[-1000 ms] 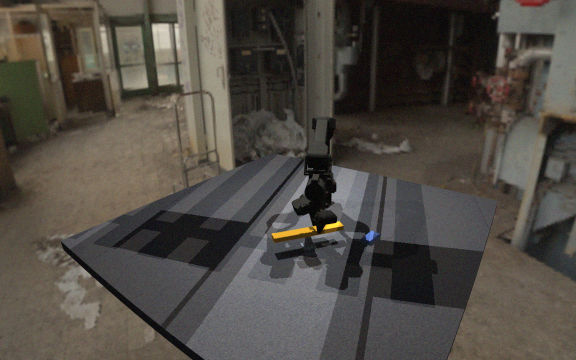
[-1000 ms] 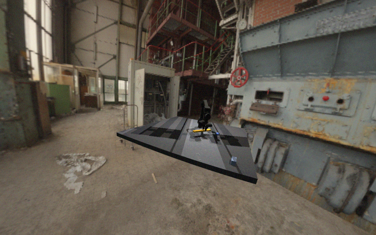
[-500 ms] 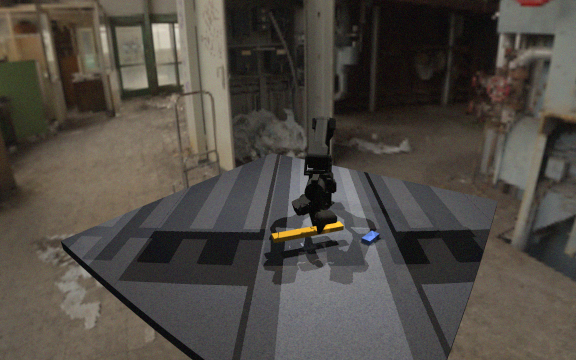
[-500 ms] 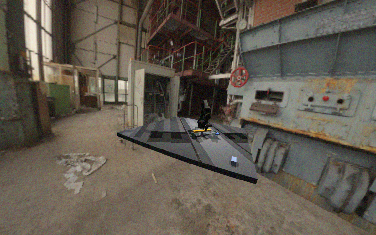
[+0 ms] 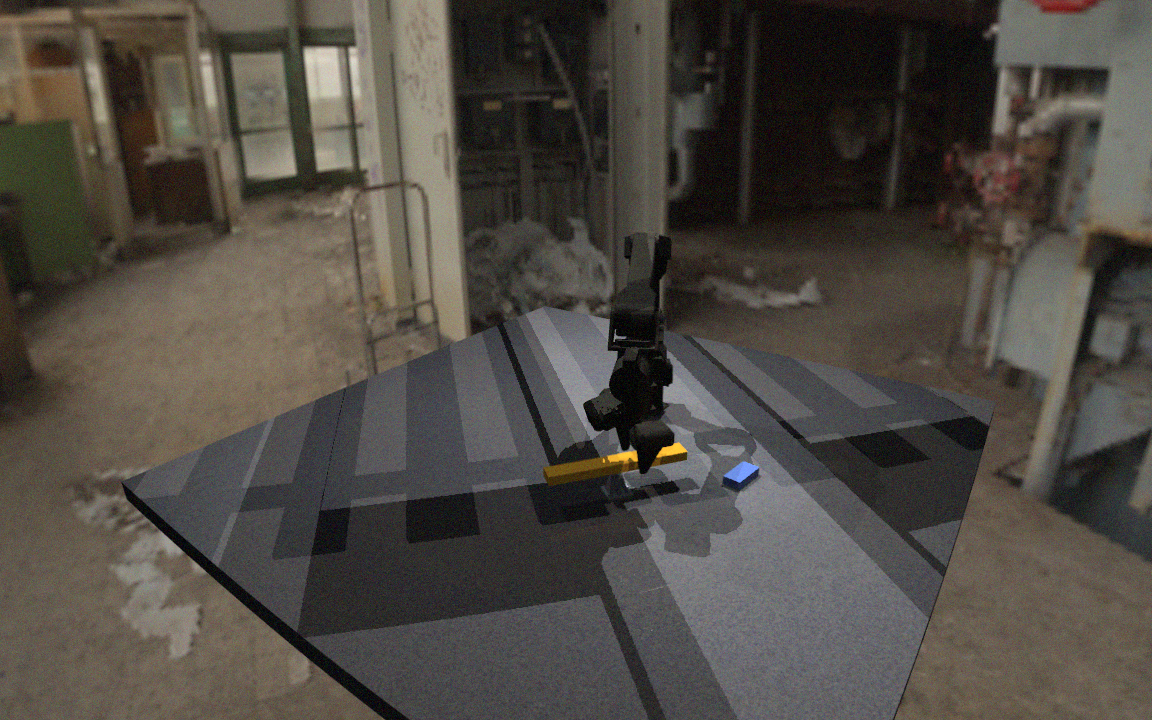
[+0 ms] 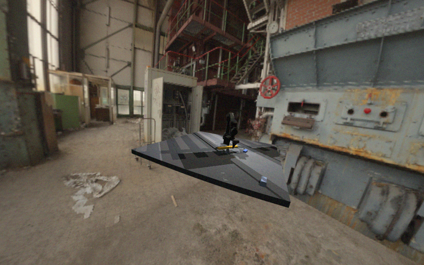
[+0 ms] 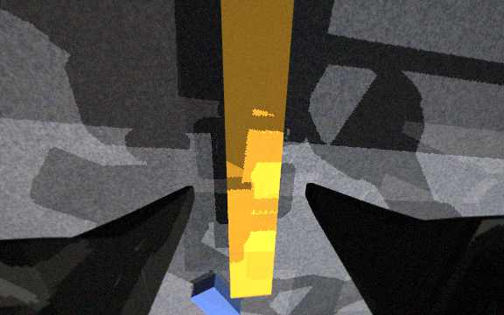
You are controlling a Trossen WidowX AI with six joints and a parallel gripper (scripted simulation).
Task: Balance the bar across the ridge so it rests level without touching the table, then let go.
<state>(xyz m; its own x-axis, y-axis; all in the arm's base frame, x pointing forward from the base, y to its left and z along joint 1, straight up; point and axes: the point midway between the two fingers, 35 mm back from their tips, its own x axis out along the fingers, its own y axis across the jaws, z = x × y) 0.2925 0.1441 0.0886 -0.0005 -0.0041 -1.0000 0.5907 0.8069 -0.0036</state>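
The bar is 20 mm ahead of my gripper tip and 20 mm to the right of it. From my gripper tip the other things lie so: light blue cube (450 mm ahead, 360 mm to the left, 40 mm below); then flat blue block (130 mm behind, 140 mm to the left, 50 mm below).
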